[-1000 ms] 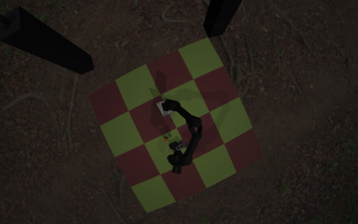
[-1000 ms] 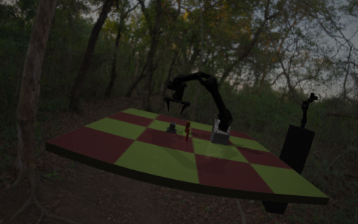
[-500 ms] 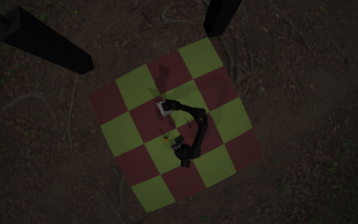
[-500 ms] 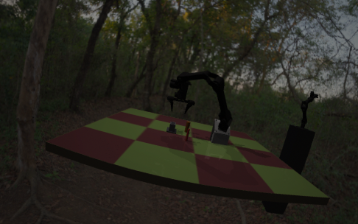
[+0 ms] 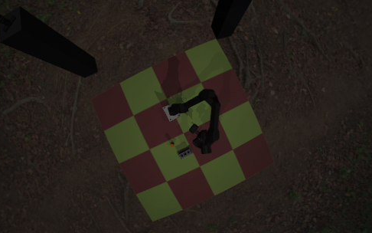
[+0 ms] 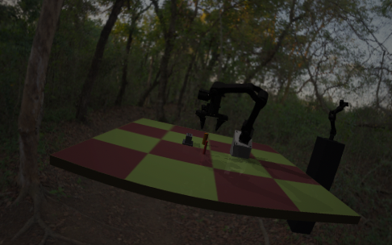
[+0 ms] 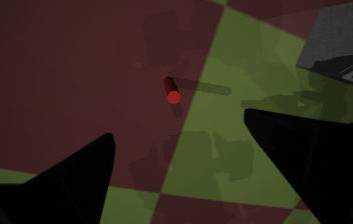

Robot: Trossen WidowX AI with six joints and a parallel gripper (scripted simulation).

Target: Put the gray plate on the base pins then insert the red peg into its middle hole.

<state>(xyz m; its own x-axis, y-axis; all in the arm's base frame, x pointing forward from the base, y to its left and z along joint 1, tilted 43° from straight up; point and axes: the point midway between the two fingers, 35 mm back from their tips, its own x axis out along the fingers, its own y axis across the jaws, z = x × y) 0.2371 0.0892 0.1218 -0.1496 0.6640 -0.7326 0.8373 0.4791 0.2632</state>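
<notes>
Now: the red peg 11 cm below my gripper tip. From my gripper tip the other things lie so: orange peg (2 cm ahead, 24 cm to the right, 11 cm below); gray plate (13 cm ahead, 16 cm to the right, 10 cm below); gray slab (13 cm ahead, 16 cm to the right, 14 cm below).
</notes>
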